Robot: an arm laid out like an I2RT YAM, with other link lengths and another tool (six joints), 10 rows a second.
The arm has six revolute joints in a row. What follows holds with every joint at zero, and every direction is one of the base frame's.
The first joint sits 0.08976 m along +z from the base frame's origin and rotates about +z.
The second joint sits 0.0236 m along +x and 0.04 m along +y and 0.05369 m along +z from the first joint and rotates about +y.
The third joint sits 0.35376 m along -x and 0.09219 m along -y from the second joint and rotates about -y.
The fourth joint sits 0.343 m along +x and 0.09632 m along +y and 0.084 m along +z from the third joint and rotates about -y.
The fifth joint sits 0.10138 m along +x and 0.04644 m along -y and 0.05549 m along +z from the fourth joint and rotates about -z.
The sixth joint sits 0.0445 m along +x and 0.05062 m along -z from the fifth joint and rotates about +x.
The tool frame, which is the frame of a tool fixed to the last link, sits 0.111 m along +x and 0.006 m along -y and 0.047 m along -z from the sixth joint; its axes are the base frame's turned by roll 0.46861, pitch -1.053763 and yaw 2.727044 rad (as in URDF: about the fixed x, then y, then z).
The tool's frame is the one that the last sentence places.
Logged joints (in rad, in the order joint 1, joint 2, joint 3, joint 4, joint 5, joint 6), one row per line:
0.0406, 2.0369, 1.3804, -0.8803, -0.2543, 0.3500
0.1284, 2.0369, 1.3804, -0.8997, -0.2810, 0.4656
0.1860, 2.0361, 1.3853, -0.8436, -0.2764, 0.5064
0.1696, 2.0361, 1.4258, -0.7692, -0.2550, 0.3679
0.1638, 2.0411, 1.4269, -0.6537, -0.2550, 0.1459
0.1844, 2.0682, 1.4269, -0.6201, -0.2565, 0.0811
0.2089, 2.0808, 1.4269, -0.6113, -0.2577, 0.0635
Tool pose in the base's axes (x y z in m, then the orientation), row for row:
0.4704, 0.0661, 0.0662, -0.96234, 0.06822, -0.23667, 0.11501
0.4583, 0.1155, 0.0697, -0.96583, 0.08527, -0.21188, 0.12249
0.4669, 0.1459, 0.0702, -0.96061, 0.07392, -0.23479, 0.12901
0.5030, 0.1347, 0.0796, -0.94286, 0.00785, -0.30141, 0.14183
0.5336, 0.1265, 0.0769, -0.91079, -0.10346, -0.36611, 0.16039
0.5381, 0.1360, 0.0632, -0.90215, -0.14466, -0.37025, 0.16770
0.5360, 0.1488, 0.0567, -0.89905, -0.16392, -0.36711, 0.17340
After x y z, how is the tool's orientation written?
As a quaternion, x y z w.
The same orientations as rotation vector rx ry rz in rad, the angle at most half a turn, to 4 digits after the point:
-2.8202, 0.1999, -0.6936
-2.8183, 0.2488, -0.6183
-2.7926, 0.2149, -0.6826
-2.7212, 0.0227, -0.8699
-2.6016, -0.2955, -1.0458
-2.5665, -0.4115, -1.0533
-2.5497, -0.4649, -1.0411

